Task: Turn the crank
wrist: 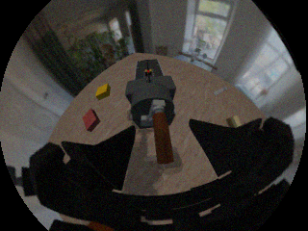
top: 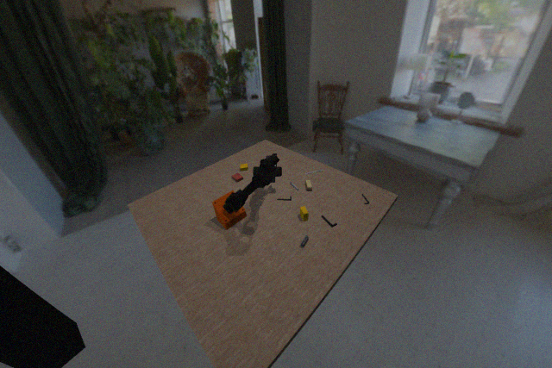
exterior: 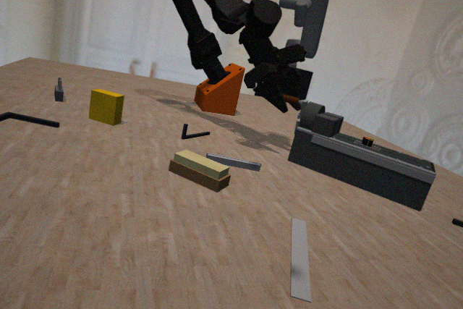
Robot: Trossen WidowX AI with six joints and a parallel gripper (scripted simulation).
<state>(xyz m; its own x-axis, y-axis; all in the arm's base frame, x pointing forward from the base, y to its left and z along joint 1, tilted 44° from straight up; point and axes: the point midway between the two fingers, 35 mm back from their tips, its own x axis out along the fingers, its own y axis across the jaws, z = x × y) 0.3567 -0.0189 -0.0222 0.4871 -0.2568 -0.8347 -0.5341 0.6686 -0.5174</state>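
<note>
Right now my gripper tip is 2 cm below the brown crank handle, 2 cm past it and 1 cm to the left of it. Also, from my gripper tip: red pointer: 13 cm ahead, 10 cm to the left, 2 cm below; then red block: 25 cm to the left, 9 cm below, 8 cm behind; then grey bar: 16 cm to the right, 9 cm below, 8 cm ahead.
</note>
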